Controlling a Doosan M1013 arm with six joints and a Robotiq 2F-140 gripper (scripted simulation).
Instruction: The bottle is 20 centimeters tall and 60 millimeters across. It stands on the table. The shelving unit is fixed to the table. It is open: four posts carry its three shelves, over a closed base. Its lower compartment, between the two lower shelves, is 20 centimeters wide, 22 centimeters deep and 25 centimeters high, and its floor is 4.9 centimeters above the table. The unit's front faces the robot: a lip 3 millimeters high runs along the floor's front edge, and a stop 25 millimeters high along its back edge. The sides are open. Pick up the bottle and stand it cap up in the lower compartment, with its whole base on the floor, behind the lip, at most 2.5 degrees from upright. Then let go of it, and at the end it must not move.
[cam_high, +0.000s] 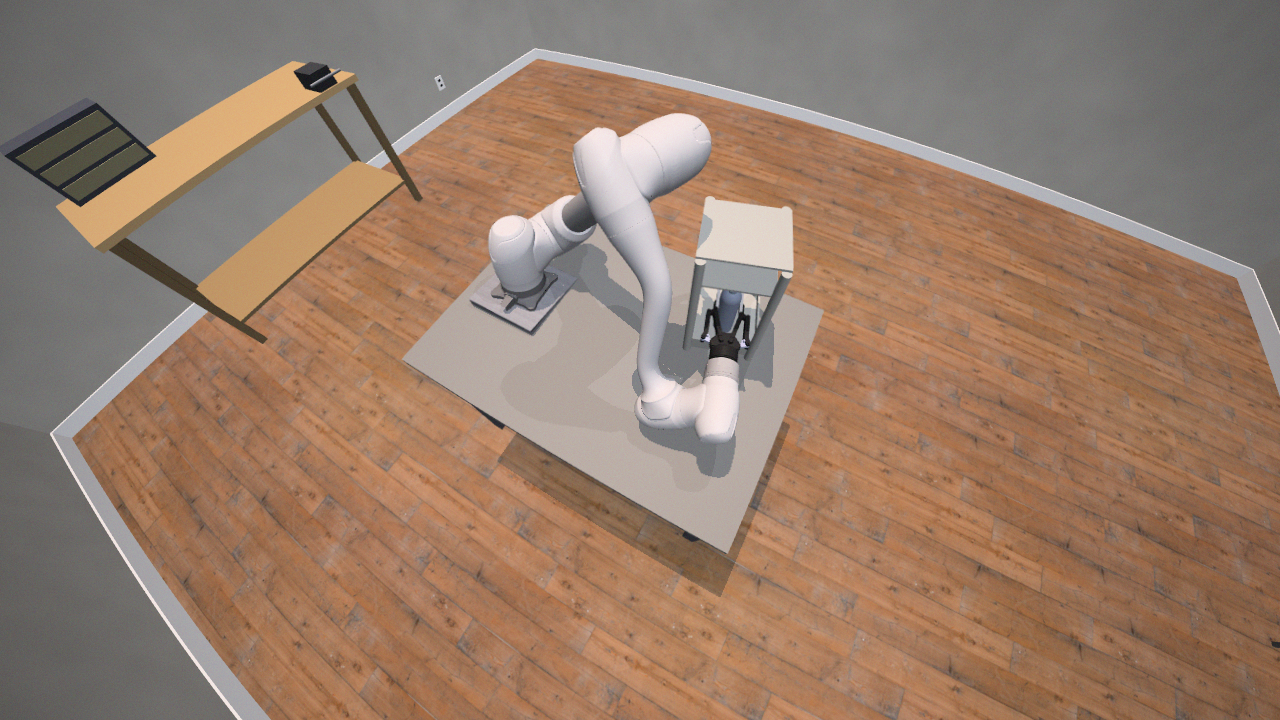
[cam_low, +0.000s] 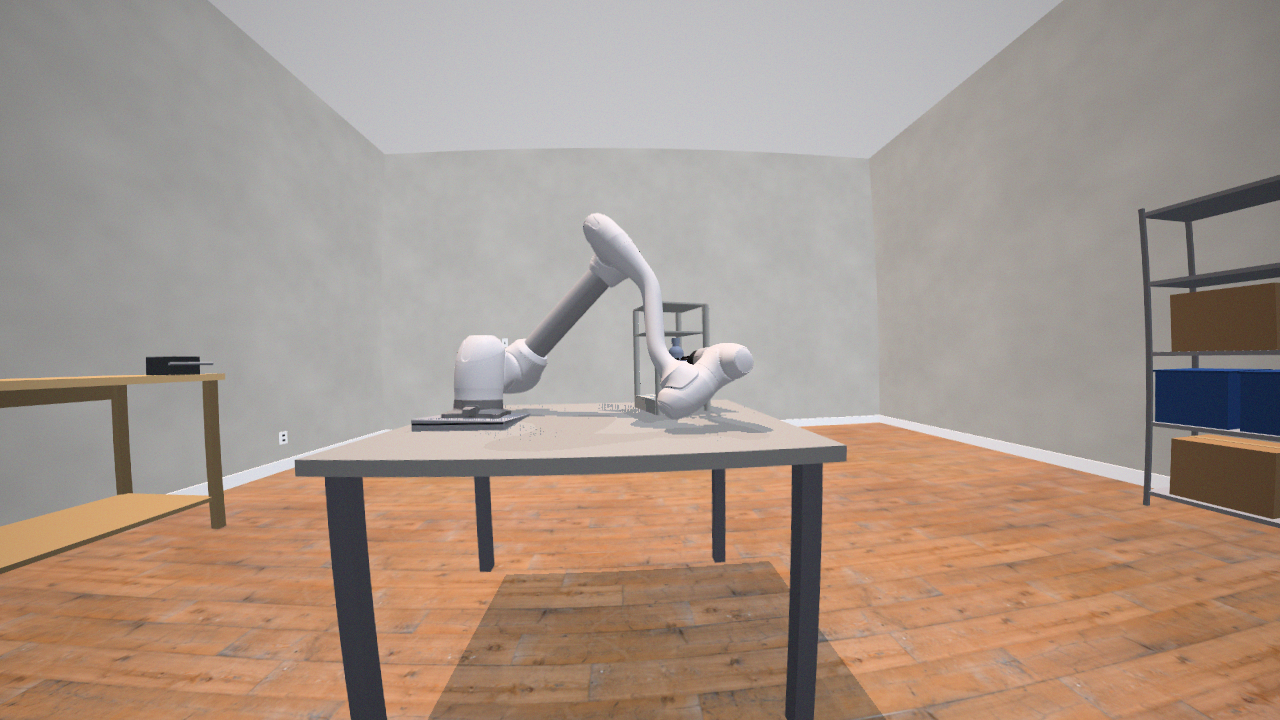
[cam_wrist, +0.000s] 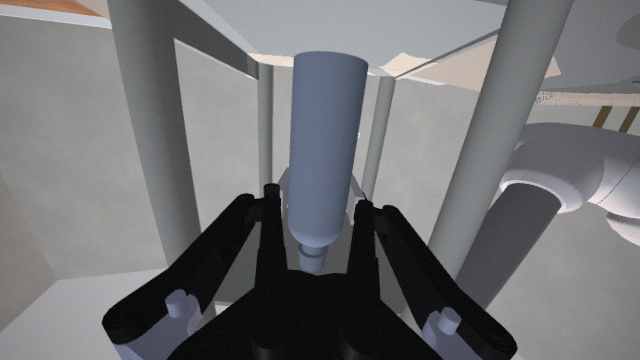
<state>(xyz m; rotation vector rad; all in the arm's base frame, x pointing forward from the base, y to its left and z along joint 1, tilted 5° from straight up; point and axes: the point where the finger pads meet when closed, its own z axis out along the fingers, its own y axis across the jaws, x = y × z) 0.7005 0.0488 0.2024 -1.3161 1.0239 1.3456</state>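
Right now my hand is 10 mm past the shelving unit, 50 mm to the right of it and 10 mm below it.
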